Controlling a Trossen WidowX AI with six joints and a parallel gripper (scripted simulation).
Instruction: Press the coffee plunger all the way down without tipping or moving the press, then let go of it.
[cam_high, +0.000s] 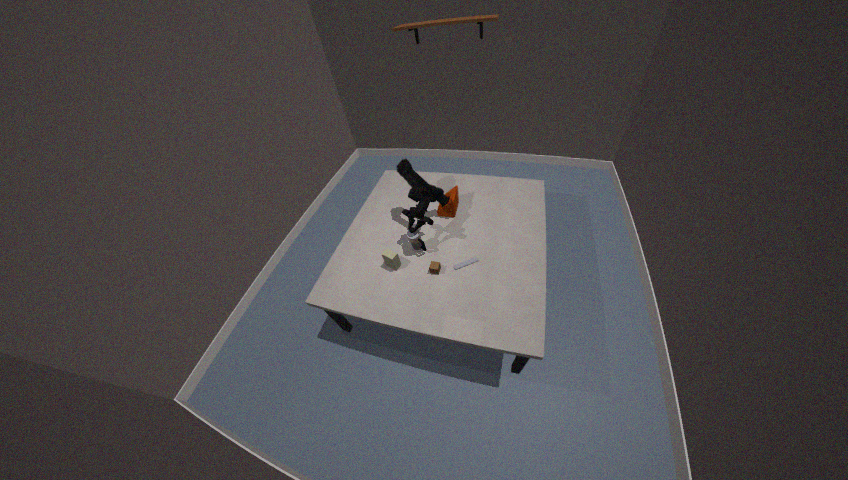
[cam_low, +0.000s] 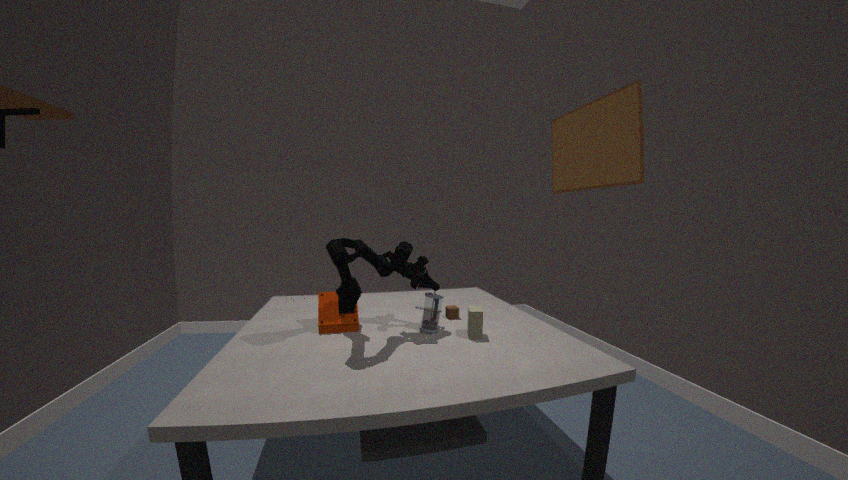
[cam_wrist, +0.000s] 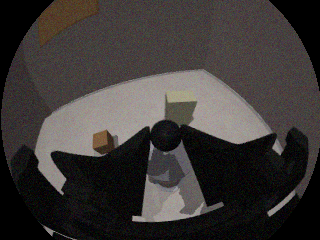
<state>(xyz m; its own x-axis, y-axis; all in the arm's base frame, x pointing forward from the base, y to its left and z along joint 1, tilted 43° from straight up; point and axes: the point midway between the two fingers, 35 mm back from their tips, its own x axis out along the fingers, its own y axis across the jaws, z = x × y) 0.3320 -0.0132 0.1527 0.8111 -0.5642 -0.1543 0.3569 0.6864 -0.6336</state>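
The coffee press lies 10 mm behind my gripper tip, 20 mm to the left of it and 90 mm below it. Round my gripper tip: flat white strip: 50 mm ahead, 310 mm to the left, 180 mm below.
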